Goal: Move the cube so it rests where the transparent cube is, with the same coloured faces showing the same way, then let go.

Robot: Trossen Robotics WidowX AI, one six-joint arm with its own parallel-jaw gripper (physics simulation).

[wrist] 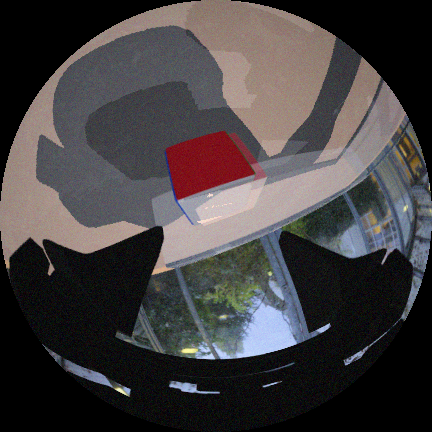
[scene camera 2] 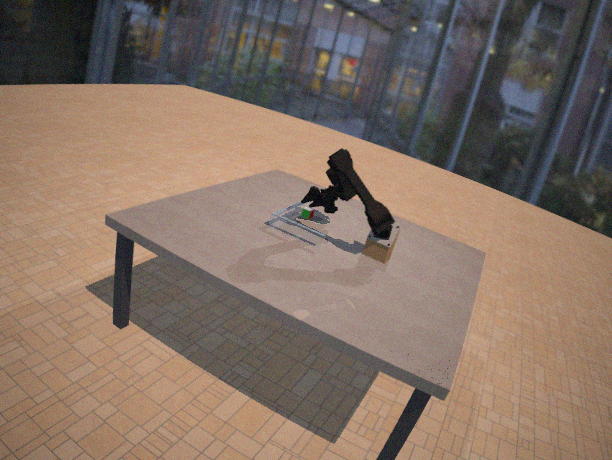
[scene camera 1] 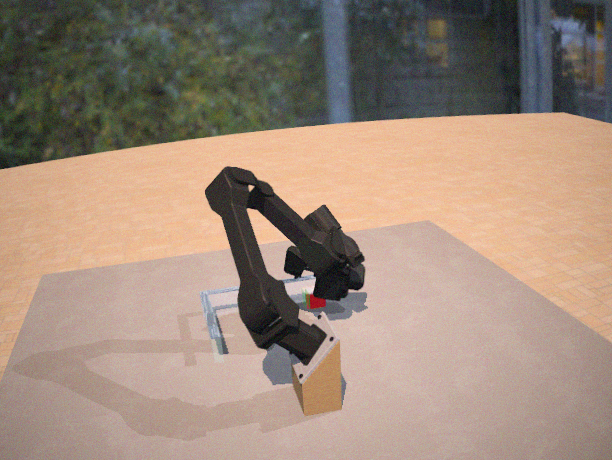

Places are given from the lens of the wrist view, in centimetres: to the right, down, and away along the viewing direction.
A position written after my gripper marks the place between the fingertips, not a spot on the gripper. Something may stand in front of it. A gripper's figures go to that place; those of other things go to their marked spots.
my gripper (wrist: 223, 235): 0, 1, 10
cube (wrist: 199, 168): -1, -2, 6
transparent cube (wrist: 228, 202): 1, -1, 8
grey L-shaped frame (wrist: 297, 184): 8, -3, 11
The marked spots on the grey L-shaped frame and the cube are 9 cm apart.
